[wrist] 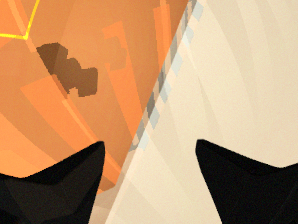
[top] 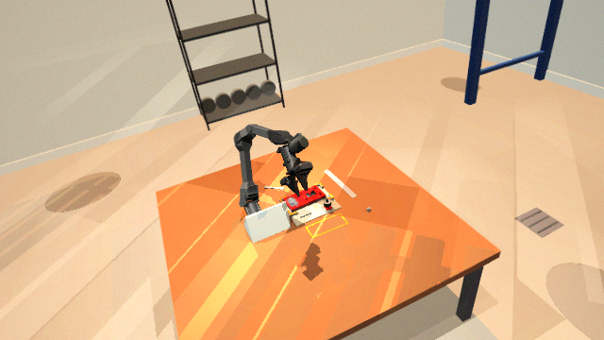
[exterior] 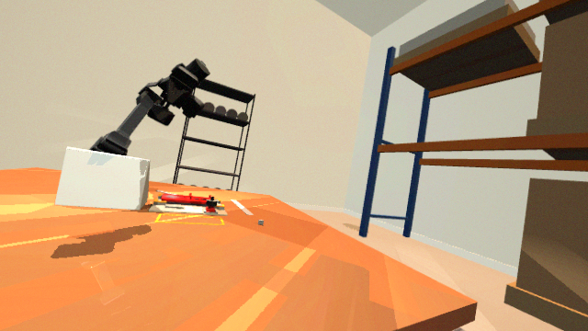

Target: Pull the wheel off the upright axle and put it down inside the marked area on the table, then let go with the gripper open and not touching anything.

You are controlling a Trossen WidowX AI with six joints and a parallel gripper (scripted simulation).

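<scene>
My gripper tip is now 260 mm above the black wheel, 190 mm short of it and 180 mm to the right of it. Also, from my gripper tip: white cube (350 mm ahead, 290 mm below, 50 mm to the left); white strip (340 mm ahead, 330 mm to the left, 300 mm below).
</scene>
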